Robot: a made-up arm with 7 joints.
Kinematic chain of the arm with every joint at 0, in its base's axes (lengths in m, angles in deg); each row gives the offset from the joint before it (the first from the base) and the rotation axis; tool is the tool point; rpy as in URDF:
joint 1: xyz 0 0 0.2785 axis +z
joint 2: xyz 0 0 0 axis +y
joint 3: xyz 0 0 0.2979 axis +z
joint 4: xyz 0.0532 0 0 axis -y
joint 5: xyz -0.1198 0 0.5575 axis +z
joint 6: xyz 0 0 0 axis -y
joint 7: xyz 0.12 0 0 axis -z
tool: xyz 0 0 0 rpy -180 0 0
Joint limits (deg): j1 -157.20..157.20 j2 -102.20..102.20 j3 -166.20..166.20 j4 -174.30..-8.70 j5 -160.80..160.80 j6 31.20..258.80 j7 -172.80..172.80
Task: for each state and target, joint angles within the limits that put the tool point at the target. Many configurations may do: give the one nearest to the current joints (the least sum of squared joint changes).
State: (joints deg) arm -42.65 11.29 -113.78 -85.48 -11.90 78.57 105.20
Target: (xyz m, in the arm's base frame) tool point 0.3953 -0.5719 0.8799
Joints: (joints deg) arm 5.01 37.86 -98.66 -62.99 -11.24 76.26 105.20
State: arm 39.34 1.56 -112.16 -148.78 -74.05 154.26 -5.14
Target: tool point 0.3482 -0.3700 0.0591
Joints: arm 56.04 -20.35 -118.76 -147.84 -69.49 134.79 -5.14
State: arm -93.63 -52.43 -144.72 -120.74 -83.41 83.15 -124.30
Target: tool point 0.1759 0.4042 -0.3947
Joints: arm -132.87 -82.37 -166.20 -97.80 -85.52 75.23 -124.30
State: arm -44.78 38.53 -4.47 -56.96 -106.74 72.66 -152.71
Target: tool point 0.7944 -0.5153 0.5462
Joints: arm -31.89 54.34 0.33 -34.77 -109.74 79.93 -152.71
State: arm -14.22 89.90 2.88 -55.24 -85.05 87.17 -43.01
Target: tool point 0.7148 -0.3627 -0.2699
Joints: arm -24.91 97.20 -2.79 -44.67 -85.34 87.03 -43.01
